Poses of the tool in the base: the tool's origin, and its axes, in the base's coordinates. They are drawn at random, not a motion.
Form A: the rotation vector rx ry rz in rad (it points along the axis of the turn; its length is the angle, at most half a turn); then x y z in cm.
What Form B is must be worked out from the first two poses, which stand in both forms.
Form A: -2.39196 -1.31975 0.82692 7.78 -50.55 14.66
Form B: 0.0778 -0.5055 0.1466 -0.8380 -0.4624 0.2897 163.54
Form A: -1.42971 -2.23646 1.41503 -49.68 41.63 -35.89
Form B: -0.4968 0.4163 -0.3589 -0.4753 -0.7435 0.4704 172.35
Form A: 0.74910 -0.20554 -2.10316 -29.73 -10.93 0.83
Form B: -0.2973 -0.1093 0.0083 0.3341 -0.0917 -0.9381 128.46
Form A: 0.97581 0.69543 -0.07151 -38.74 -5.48 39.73
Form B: -0.3874 -0.0548 0.3973 0.8129 0.5793 -0.0596 68.78
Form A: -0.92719 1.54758 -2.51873 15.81 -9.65 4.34
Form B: 0.1581 -0.0965 0.0434 -0.2993 0.4995 -0.8130 177.51
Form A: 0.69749 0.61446 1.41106 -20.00 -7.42 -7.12
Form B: -0.2000 -0.0742 -0.0712 0.4128 0.3636 0.8351 96.81
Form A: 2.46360 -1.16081 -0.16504 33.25 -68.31 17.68
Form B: 0.3325 -0.6831 0.1768 0.9030 -0.4255 -0.0605 156.32
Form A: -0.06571 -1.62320 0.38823 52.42 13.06 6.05
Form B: 0.5242 0.1306 0.0605 -0.0393 -0.9718 0.2324 95.70
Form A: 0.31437 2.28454 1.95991 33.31 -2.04 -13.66
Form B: 0.3331 -0.0204 -0.1366 0.1039 0.7549 0.6476 173.40
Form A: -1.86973 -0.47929 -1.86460 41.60 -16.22 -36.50
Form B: 0.4160 -0.1622 -0.3650 -0.6967 -0.1786 -0.6948 153.77
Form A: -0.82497 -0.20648 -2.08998 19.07 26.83 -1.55
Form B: 0.1907 0.2683 -0.0155 -0.3656 -0.0915 -0.9263 129.28
